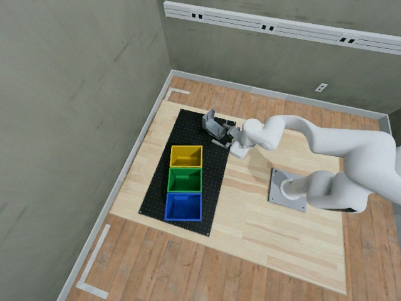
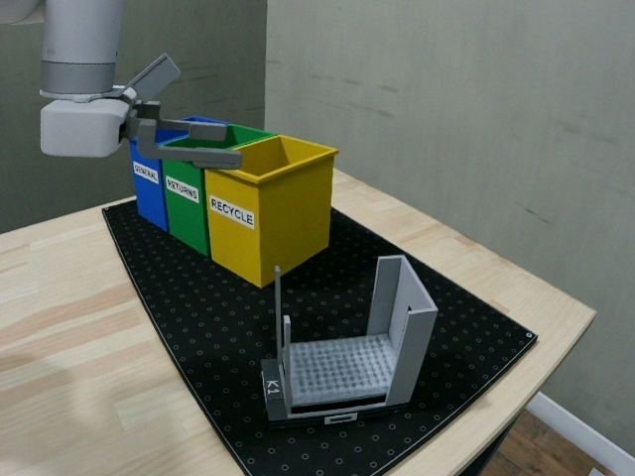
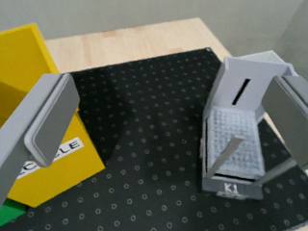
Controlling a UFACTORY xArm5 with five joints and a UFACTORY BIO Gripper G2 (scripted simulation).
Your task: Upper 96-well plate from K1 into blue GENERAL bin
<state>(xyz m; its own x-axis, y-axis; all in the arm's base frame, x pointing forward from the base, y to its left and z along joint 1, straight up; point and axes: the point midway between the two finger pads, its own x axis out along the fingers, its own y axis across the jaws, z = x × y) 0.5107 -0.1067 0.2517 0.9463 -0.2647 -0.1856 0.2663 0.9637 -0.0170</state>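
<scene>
Right now my hand is 7 cm short of the clear 96-well plate, 16 cm to the left of it and 22 cm above it. The rest, counted from my hand: green returns bin 11 cm ahead, 28 cm to the left, 17 cm below; yellow recycle bin 15 cm ahead, 15 cm to the left, 17 cm below; black plate 7 cm ahead, 16 cm to the right, 23 cm below.
</scene>
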